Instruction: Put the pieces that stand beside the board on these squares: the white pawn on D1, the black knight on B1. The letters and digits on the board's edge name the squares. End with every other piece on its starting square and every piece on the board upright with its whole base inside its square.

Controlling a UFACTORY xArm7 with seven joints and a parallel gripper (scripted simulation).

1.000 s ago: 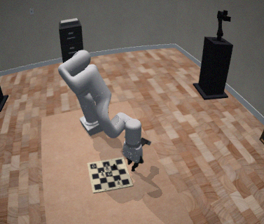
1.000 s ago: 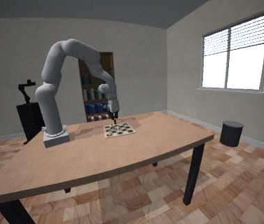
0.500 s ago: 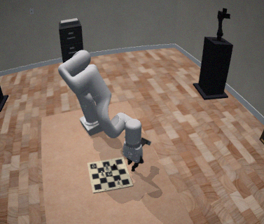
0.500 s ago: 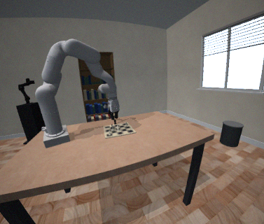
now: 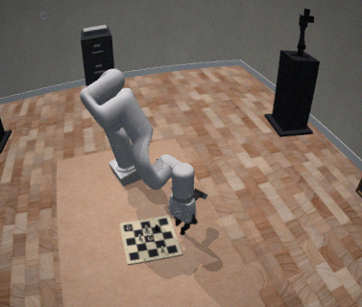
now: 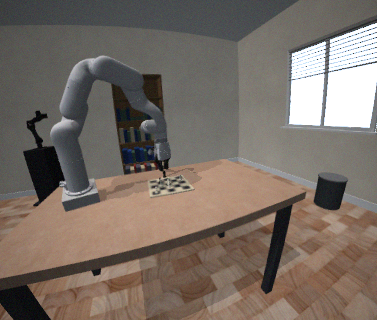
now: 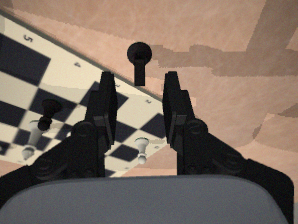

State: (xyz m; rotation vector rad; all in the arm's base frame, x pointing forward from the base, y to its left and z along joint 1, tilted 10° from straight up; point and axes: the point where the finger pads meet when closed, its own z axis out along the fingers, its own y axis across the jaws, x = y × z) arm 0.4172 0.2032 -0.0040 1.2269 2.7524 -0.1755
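My hand is 50 mm above the black knight. From my hand the other things lie so: chessboard (10 mm ahead, 140 mm to the right, 60 mm below).
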